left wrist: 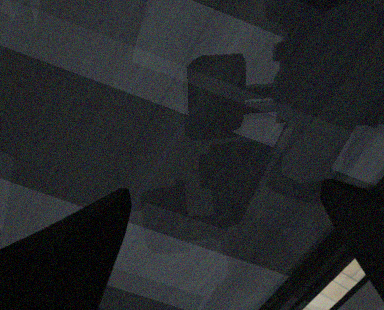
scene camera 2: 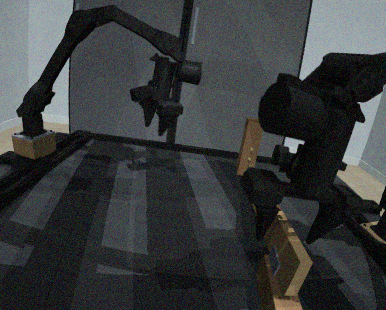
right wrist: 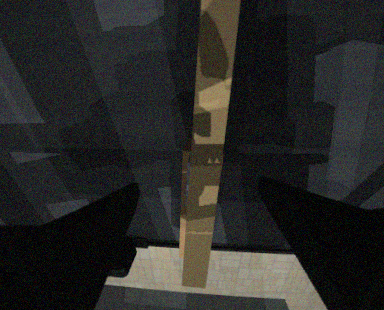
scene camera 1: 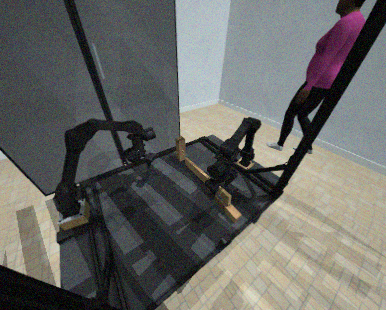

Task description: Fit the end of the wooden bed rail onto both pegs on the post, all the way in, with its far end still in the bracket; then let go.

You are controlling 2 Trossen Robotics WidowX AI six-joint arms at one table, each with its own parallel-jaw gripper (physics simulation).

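Frame: origin at the left arm's base, x right, y ahead, z up, level; metres.
Seen in the pictures: left gripper, fingertip midpoint: [left wrist: 224, 192] [scene camera 2: 153, 131] [scene camera 1: 142, 166]; right gripper, fingertip midpoint: [scene camera 2: 284, 241] [right wrist: 198, 185] [scene camera 1: 219, 190]; left arm's base, origin of the base link: [scene camera 2: 33, 132] [scene camera 1: 71, 210]; right arm's base, origin of the base link: [scene camera 2: 384, 233] [scene camera 1: 244, 163].
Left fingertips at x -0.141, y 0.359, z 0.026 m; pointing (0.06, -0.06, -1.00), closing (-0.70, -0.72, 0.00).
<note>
Offsets run from my left fingertips to a thing's top centre. "pt": to the spot under its first point.
The wooden bed rail [scene camera 1: 197, 170] [scene camera 2: 301, 276] [right wrist: 215, 120] runs from near the post to the bracket [scene camera 2: 275, 261] [right wrist: 188, 185], a bluish piece on a wooden base {dx +0.407, dy +0.348, dz -0.039 m} [scene camera 1: 234, 214] [scene camera 2: 287, 304] [right wrist: 196, 260]. The post {pt dx -0.068, dy +0.278, dz +0.005 m} [scene camera 1: 180, 148] [scene camera 2: 246, 142] stands upright; its two pegs show in scene camera 2. The rail's end by the post is hidden there behind my right gripper. My right gripper [scene camera 1: 214, 190] [scene camera 2: 286, 236] [right wrist: 198, 185] is open, pointing down over the rail near the bracket, with one finger on each side. My left gripper [scene camera 1: 140, 161] [scene camera 2: 155, 128] [left wrist: 224, 192] is open and empty, high above the table, away from the rail.
A black frame edge [scene camera 1: 112, 176] borders the dark table. A diagonal black pole [scene camera 1: 326, 112] rises at the right. A person in a pink top [scene camera 1: 334, 52] stands beyond the table. Shadows and light patches cross the table top.
</note>
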